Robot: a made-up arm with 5 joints. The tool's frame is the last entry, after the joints.
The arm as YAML. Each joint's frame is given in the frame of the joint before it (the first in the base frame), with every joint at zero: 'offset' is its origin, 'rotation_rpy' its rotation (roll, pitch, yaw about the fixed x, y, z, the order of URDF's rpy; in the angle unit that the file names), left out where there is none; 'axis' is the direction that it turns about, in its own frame. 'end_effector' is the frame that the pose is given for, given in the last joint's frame.
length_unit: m
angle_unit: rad
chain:
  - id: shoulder
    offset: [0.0, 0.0, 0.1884]
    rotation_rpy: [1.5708, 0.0, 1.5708]
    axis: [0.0, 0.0, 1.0]
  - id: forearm
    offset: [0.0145, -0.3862, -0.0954]
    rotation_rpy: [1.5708, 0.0, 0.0]
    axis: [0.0, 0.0, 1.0]
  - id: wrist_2
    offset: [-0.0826, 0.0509, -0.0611]
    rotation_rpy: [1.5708, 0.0, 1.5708]
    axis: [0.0, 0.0, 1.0]
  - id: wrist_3
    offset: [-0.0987, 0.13, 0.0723]
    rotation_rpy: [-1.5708, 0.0, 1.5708]
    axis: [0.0, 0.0, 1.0]
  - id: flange
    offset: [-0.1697, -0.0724, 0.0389]
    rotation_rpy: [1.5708, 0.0, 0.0]
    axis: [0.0, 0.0, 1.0]
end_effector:
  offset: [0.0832, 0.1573, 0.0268]
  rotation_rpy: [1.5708, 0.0, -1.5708]
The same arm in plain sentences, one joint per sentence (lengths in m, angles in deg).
The arm has five revolute joints in a row. What follows holds with every joint at zero, and every direction is one of the base frame's. Joint 1 is mounted 0.1884 m along +z from the base frame's origin and turns about +x. Joint 2 is mounted 0.0954 m along -x and 0.0145 m along +y and 0.3862 m along -z from joint 1 and turns about -z. Joint 3 is mounted 0.0509 m along +x and 0.0826 m along -y and 0.0611 m along +z from joint 2 and turns about +y. Joint 4 is mounted 0.0987 m along -x and 0.0723 m along +y and 0.1300 m along -z from joint 3 and turns about -x. Joint 5 is mounted 0.0389 m along -x and 0.0724 m along +y and 0.1697 m along +z from joint 4 and turns about +y. The tool frame, which is the frame that the pose is given for, is mounted 0.1573 m along -x and 0.0268 m along +y and 0.0832 m along -z from joint 5; its axes are the base frame's turned by roll 0.00, pitch 0.00 and yaw 0.00 deg (as in URDF: about the fixed x, then y, then z).
